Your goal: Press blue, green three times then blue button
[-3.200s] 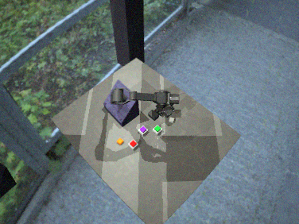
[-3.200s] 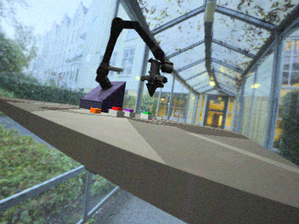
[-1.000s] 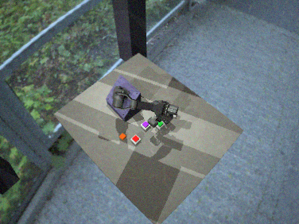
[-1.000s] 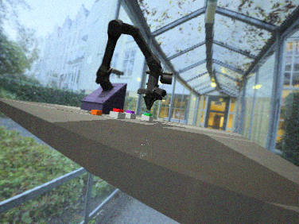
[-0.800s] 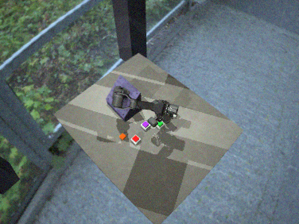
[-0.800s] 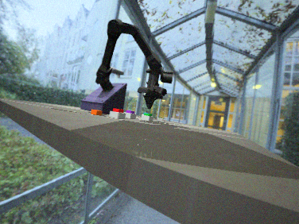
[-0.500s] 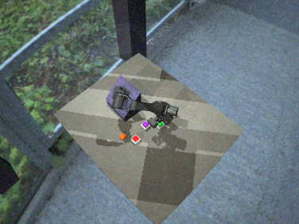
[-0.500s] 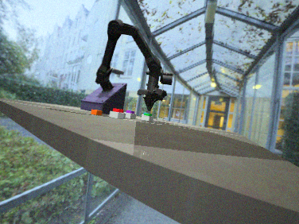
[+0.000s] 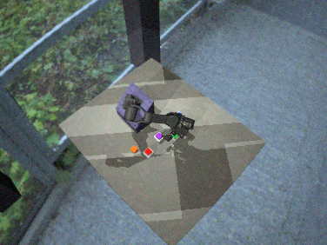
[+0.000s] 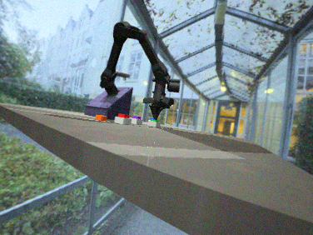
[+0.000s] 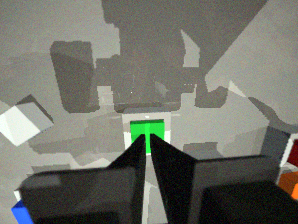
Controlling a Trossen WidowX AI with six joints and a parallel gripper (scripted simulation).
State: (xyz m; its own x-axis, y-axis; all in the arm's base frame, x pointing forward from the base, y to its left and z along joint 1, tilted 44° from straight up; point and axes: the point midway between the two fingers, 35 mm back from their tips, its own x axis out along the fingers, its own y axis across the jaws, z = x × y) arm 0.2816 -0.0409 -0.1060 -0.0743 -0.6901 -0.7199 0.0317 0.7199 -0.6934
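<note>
The green button is 1 cm below my gripper tip. Round my gripper tip: purple button: 7 cm behind, 7 cm to the right; then blue button: 8 cm behind, 13 cm to the left; then red button: 4 cm behind, 19 cm to the right.
</note>
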